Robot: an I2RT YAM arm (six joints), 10 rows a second.
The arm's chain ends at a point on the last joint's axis. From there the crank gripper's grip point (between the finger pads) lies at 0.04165 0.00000 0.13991 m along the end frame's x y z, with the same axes.
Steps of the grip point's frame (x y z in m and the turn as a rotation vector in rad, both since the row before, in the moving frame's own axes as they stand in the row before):
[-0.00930 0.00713 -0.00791 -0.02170 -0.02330 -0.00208]
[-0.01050 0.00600 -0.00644 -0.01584 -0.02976 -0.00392]
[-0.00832 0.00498 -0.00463 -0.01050 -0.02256 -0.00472]
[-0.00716 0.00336 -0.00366 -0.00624 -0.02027 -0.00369]
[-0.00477 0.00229 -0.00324 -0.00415 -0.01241 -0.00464]
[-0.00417 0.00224 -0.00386 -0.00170 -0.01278 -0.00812]
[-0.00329 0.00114 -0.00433 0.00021 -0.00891 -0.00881]
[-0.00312 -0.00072 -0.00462 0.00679 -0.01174 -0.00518]
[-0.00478 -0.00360 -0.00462 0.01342 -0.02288 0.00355]
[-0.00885 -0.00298 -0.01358 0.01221 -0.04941 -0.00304]
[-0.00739 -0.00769 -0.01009 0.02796 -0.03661 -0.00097]
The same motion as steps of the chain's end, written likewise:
[-0.00603 0.00417 -0.00881 -0.02170 -0.02330 -0.00208]
[-0.00632 0.00393 -0.00760 -0.01584 -0.02976 -0.00392]
[-0.00516 0.00370 -0.00553 -0.01050 -0.02256 -0.00472]
[-0.00432 0.00263 -0.00447 -0.00624 -0.02027 -0.00369]
[-0.00303 0.00190 -0.00375 -0.00415 -0.01241 -0.00464]
[-0.00238 0.00233 -0.00438 -0.00170 -0.01278 -0.00812]
[-0.00204 0.00153 -0.00470 0.00021 -0.00891 -0.00881]
[-0.00147 0.00044 -0.00510 0.00679 -0.01174 -0.00518]
[-0.00157 -0.00186 -0.00552 0.01342 -0.02288 0.00355]
[-0.00189 -0.00114 -0.01546 0.01221 -0.04941 -0.00304]
[-0.00224 -0.00372 -0.01147 0.02796 -0.03661 -0.00097]

